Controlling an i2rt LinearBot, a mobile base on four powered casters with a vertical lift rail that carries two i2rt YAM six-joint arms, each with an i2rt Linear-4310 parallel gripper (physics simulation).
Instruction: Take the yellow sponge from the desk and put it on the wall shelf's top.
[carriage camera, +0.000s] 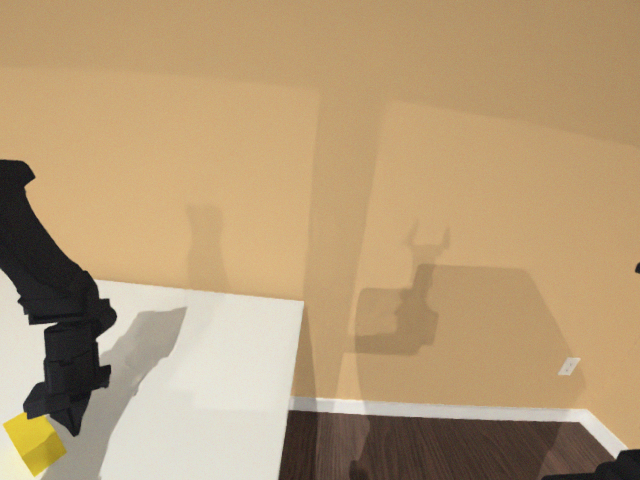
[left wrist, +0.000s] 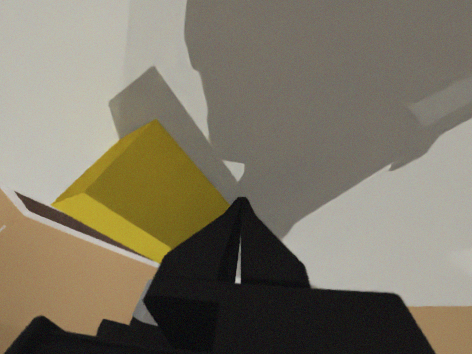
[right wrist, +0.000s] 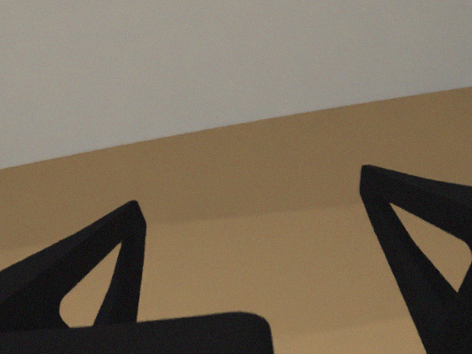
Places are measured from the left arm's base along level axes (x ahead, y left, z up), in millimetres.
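Pixels of known places: left gripper, fingertip midpoint: (carriage camera: 76, 433) (left wrist: 242, 203); right gripper, fingertip midpoint: (right wrist: 249, 195).
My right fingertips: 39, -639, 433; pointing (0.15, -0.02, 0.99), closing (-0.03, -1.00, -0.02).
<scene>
For each thing: its top centre in the pictures, then the offset to it from my right fingertips, as dx, dy, dz. Level surfaces: height alone.
- yellow sponge at its top centre: (left wrist: 143, 245) (carriage camera: 29, 428) +137, +745, -482
- white desk at its surface level: dz -537
- dark wood floor at its surface level: dz -1257
- white outlet at its top centre: (carriage camera: 574, 357) +640, -1058, -799
The yellow sponge (carriage camera: 35, 442) (left wrist: 150, 185) is at the lower left of the carriage view, at the white desk (carriage camera: 232, 361) (left wrist: 60, 75). It looks tilted, and whether it touches the desk top is hard to tell. My left gripper (carriage camera: 75, 432) (left wrist: 242, 203) is shut with nothing between its fingers. Its fingertips are right beside the sponge, and in the left wrist view one finger overlaps the sponge's corner. My right gripper (right wrist: 249, 195) is open and empty, away from the desk. The wall shelf does not show in these views.
The desk's right edge drops to a dark wood floor (carriage camera: 413, 444). A tan wall (carriage camera: 206, 144) (right wrist: 260, 280) stands behind the desk, with a white outlet (carriage camera: 569, 366) low at the right. Part of the right arm (carriage camera: 615, 467) shows at the lower right corner. Arm shadows fall on the desk and wall.
</scene>
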